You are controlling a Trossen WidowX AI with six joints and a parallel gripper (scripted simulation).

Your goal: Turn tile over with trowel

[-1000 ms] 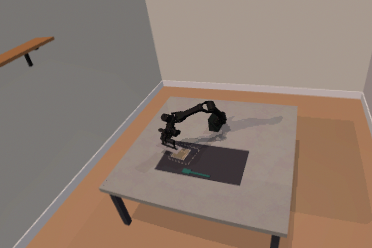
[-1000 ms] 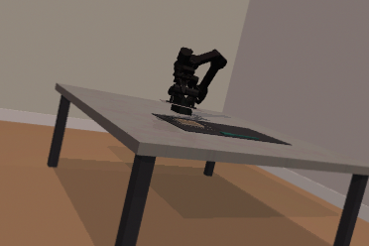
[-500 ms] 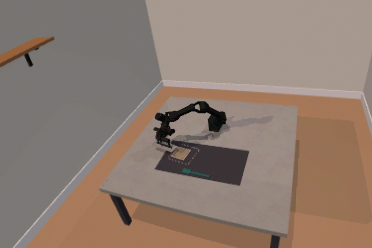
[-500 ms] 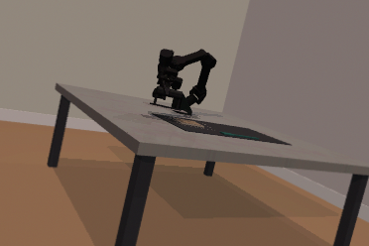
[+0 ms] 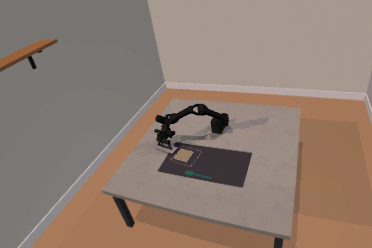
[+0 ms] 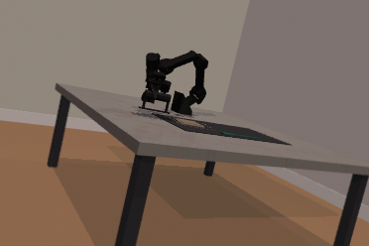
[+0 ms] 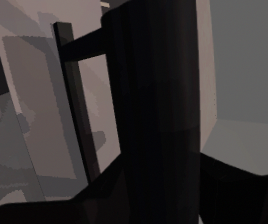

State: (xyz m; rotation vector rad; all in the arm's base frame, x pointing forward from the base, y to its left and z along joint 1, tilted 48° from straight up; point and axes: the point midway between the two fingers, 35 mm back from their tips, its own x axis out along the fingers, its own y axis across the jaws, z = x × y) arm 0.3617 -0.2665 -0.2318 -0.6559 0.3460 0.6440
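Right now the green trowel is 38 cm to the left of my gripper tip, 15 cm ahead of it and 7 cm below it. The rest, counted from my gripper tip: dark mat: 39 cm to the left, 10 cm below, 1 cm ahead; tile: 20 cm to the left, 7 cm below, 1 cm behind.
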